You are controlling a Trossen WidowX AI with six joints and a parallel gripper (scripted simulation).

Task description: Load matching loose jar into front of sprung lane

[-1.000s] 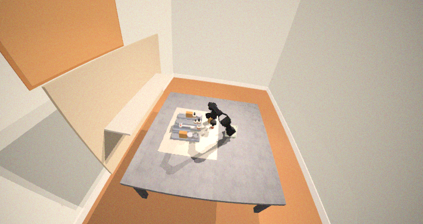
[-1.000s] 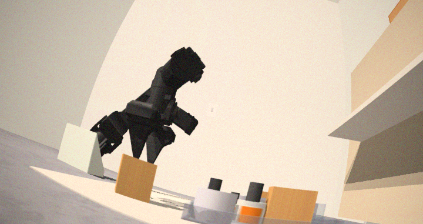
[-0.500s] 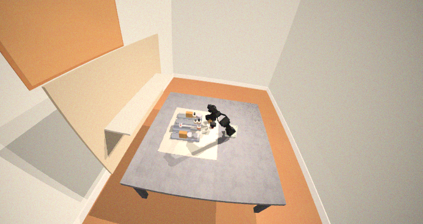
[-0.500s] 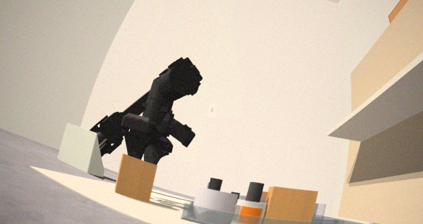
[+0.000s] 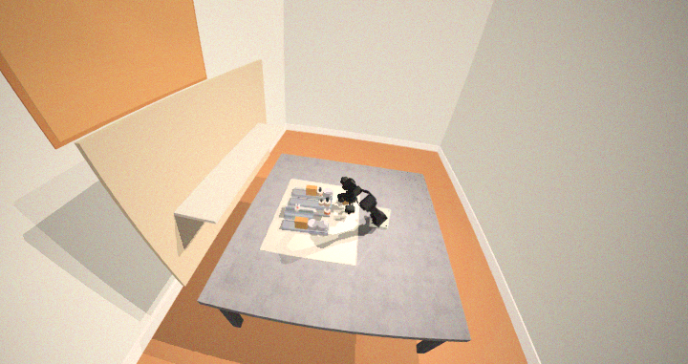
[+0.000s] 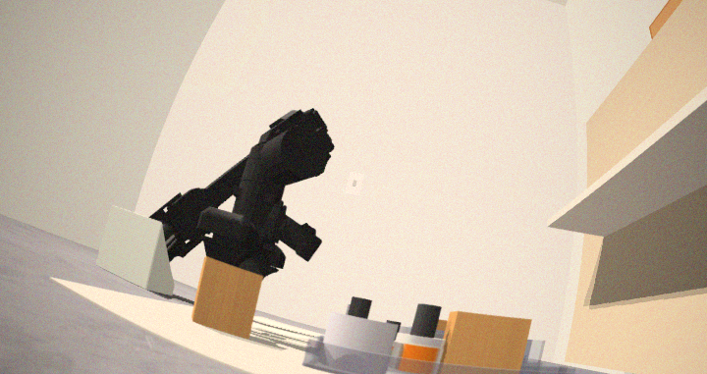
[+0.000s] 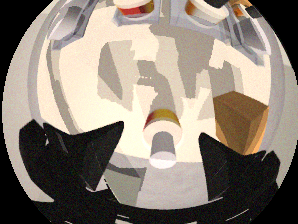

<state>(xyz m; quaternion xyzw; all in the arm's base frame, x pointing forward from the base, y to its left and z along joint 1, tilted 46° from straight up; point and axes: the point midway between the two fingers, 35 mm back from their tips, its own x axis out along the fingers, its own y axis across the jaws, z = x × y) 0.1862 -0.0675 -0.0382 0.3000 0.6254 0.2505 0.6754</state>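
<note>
The pusher rack lies 29 cm ahead of my gripper tip, 7 cm to the left of it and 1 cm below it.
</note>
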